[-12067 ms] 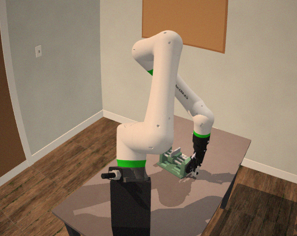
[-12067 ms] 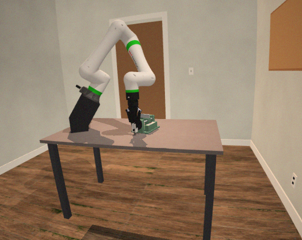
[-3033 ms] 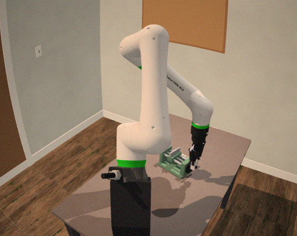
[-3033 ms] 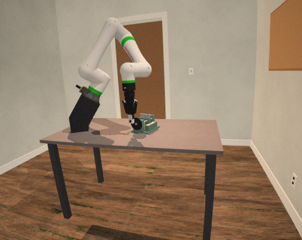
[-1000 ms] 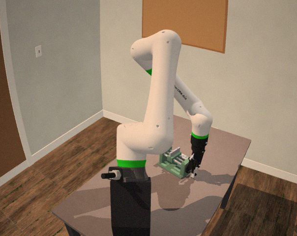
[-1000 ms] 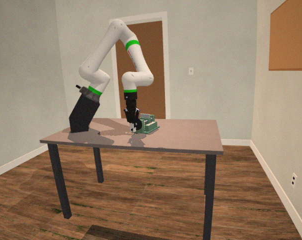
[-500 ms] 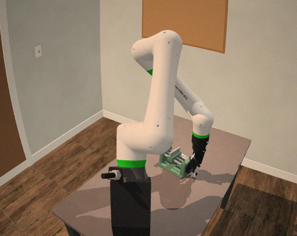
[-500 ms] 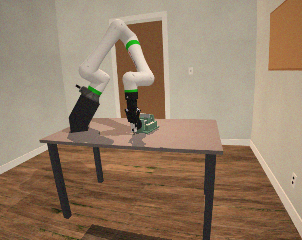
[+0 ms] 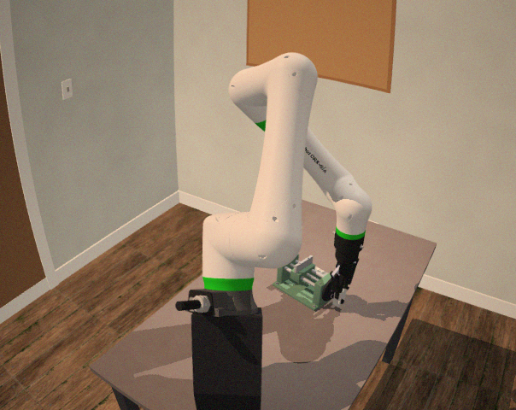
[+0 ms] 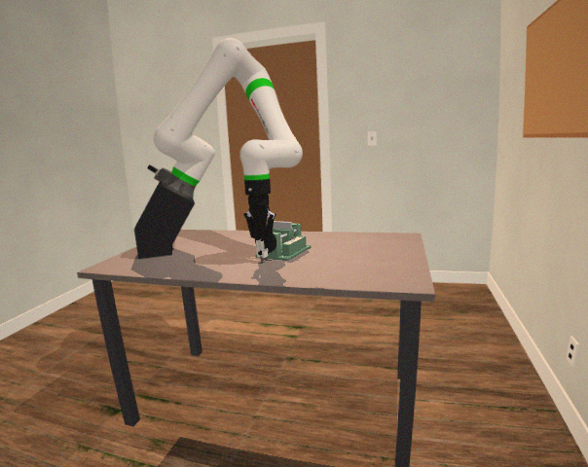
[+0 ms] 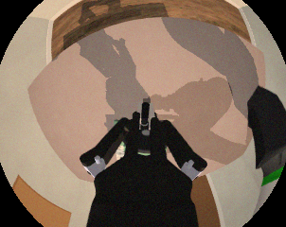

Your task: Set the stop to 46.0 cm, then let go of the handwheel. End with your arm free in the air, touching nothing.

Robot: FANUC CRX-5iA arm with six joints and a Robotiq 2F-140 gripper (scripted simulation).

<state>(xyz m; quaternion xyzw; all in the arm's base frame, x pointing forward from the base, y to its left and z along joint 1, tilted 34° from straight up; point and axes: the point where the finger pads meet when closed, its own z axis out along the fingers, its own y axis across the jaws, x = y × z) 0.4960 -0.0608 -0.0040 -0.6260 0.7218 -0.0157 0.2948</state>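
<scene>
My hand is 20 mm to the right of the black handwheel and 10 mm above it. From my hand the other things lie so: green stop fixture: 160 mm to the left, 30 mm above, 20 mm ahead.
</scene>
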